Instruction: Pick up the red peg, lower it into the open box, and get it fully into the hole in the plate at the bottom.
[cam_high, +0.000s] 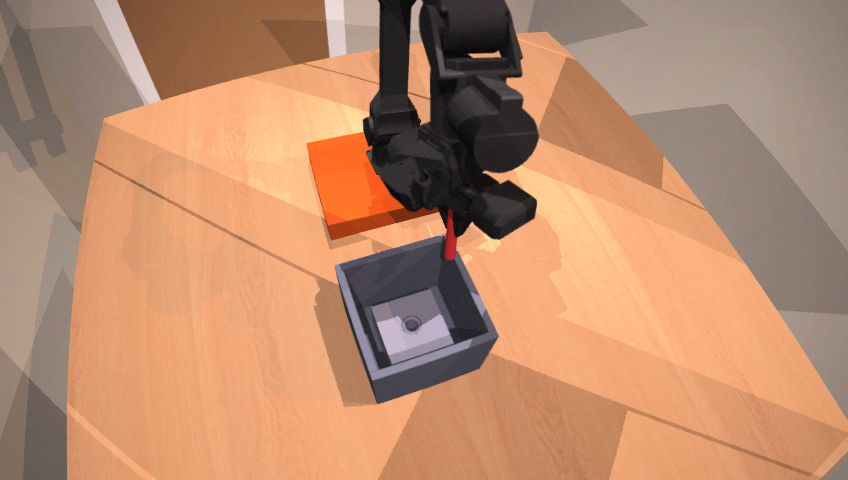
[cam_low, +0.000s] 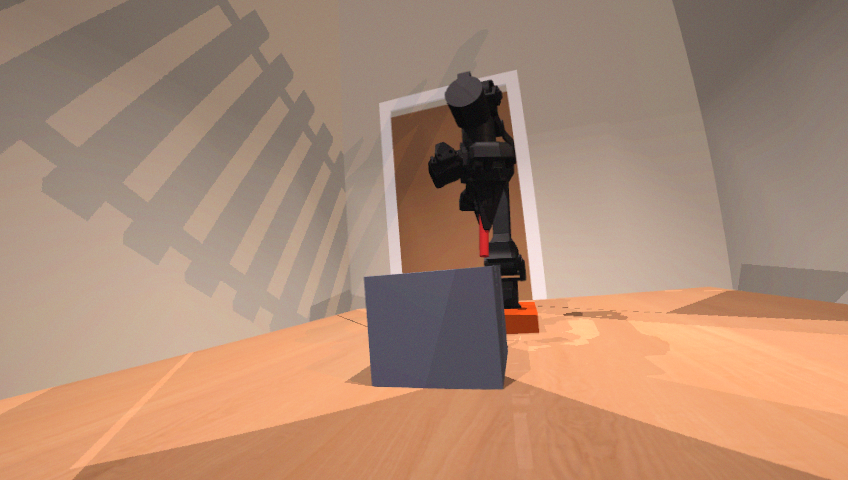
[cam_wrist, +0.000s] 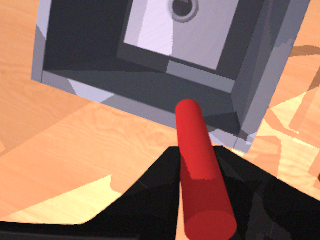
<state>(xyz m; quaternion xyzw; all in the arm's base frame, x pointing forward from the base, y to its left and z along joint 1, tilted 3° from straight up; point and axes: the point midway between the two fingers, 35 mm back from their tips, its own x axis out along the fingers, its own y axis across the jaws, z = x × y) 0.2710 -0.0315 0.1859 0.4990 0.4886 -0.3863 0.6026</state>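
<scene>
My gripper tip is now 40 mm short of the pale plate, 70 mm to the left of it and 140 mm above it. Round my gripper tip: red peg (right at my gripper tip).
</scene>
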